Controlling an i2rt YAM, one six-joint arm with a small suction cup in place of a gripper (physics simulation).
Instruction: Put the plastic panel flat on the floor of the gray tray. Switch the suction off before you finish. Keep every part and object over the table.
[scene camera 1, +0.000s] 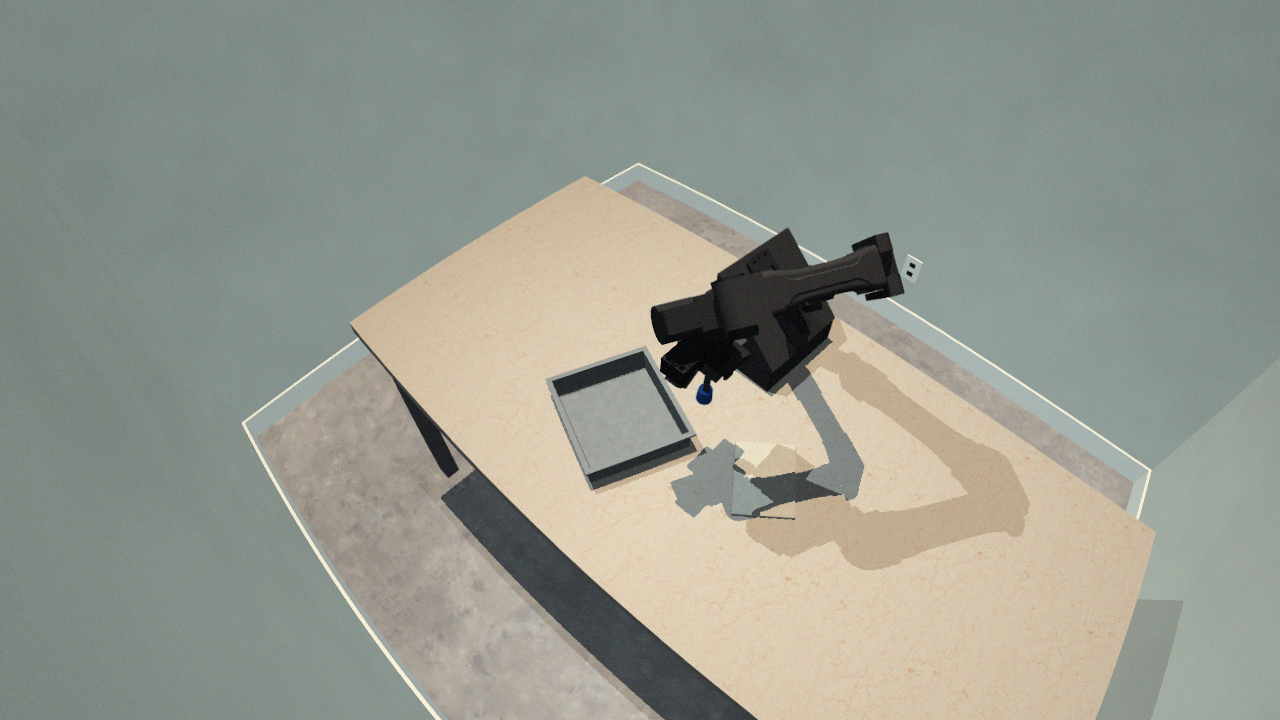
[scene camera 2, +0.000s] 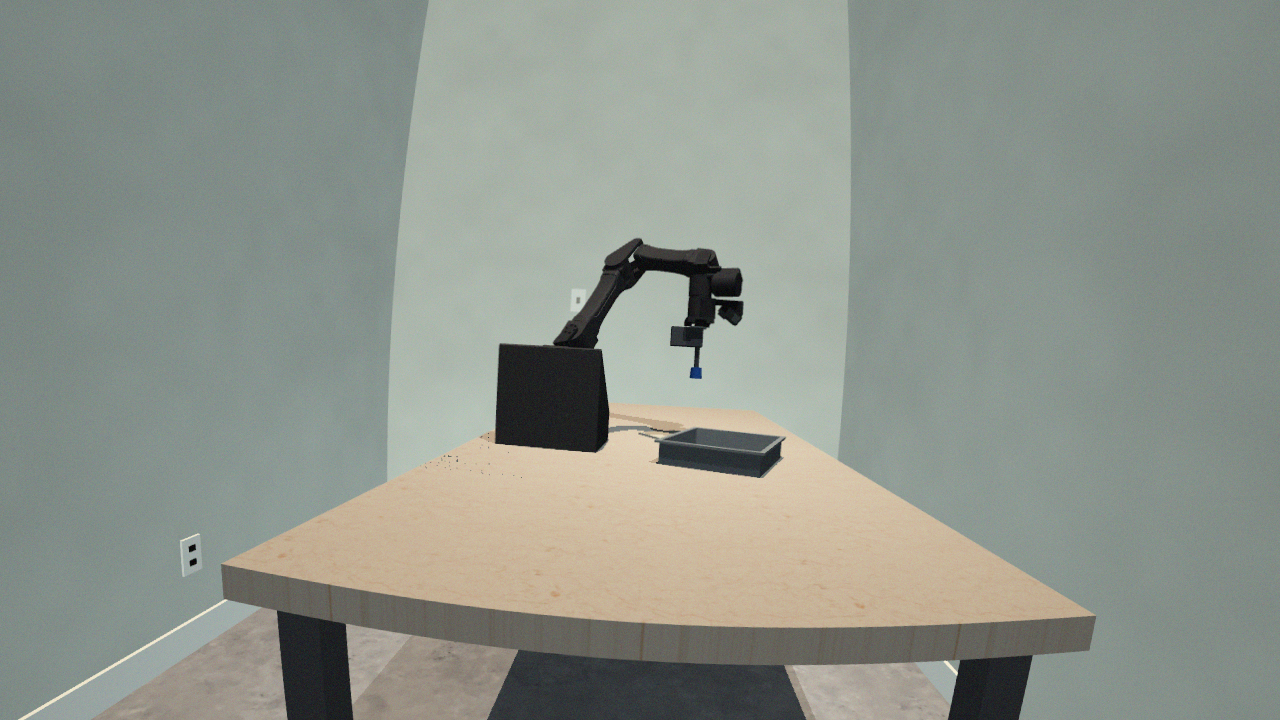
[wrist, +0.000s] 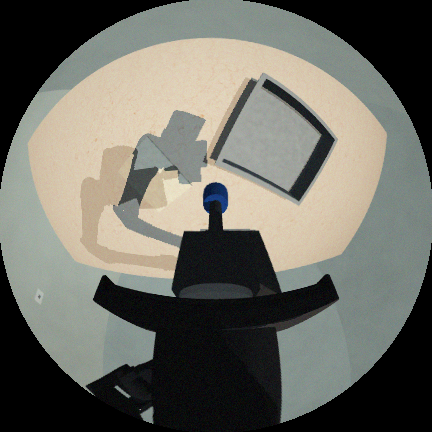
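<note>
The plastic panel is a thin, pale, squarish sheet lying flat on the table beside the tray, partly covered by the arm's shadow. In scene camera 2 a thin sliver of it shows behind the tray. The gray tray is a shallow open square box, and its visible floor is bare. My gripper, a blue suction cup on a dark stem, hangs well above the table and points down. It is open and bears nothing, clear of both panel and tray.
The arm's black base block stands on the table, to the left of the tray in scene camera 2. The tray's raised walls stand near the panel. Arm shadows fall across the table around the panel.
</note>
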